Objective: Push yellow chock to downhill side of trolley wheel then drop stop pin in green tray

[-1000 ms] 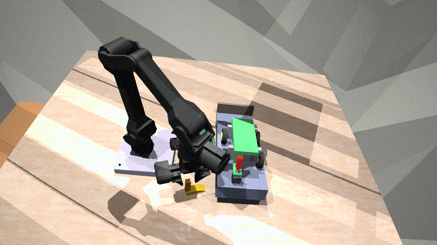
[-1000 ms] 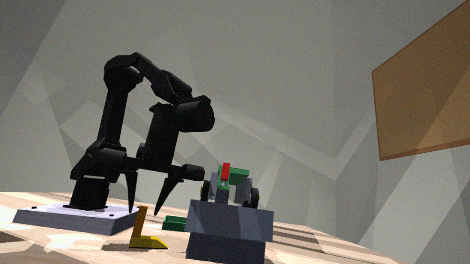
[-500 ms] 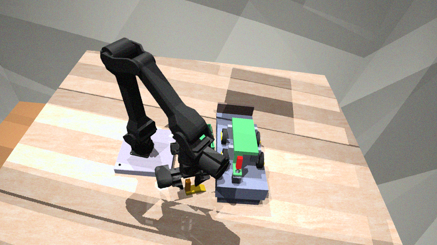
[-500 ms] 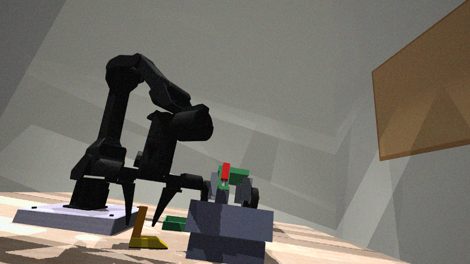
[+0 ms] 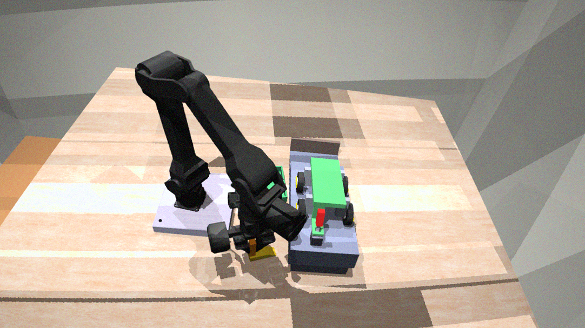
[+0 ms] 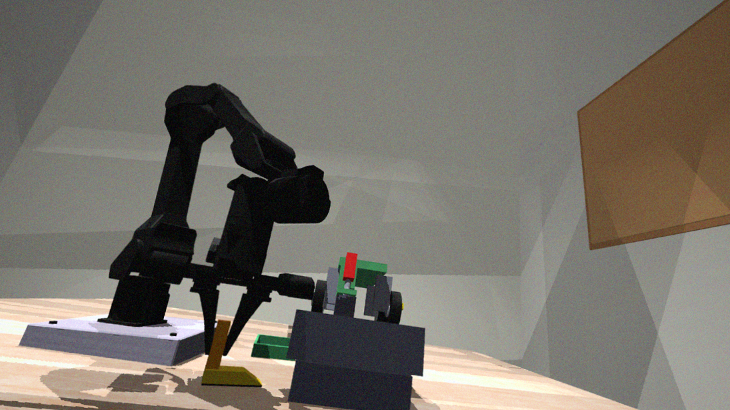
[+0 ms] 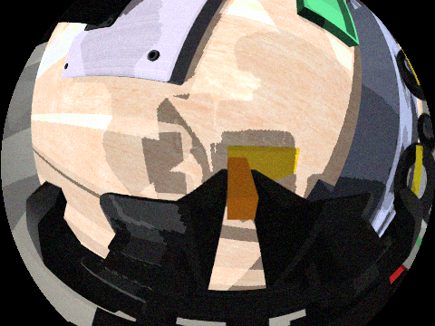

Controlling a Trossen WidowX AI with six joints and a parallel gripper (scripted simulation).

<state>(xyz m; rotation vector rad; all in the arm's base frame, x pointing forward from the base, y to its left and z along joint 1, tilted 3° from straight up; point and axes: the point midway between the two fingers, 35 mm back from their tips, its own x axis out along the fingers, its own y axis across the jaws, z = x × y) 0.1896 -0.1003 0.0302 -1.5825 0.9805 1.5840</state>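
Right now the green tray is 10 mm behind my gripper tip, 230 mm to the left of it and 40 mm below it. From my gripper tip the other things lie so: grey ramp (130 mm ahead, 150 mm to the left, 20 mm above); then yellow chock (20 mm ahead, 10 mm to the left, 10 mm below); then red-headed stop pin (130 mm ahead, 30 mm to the left, 100 mm above).
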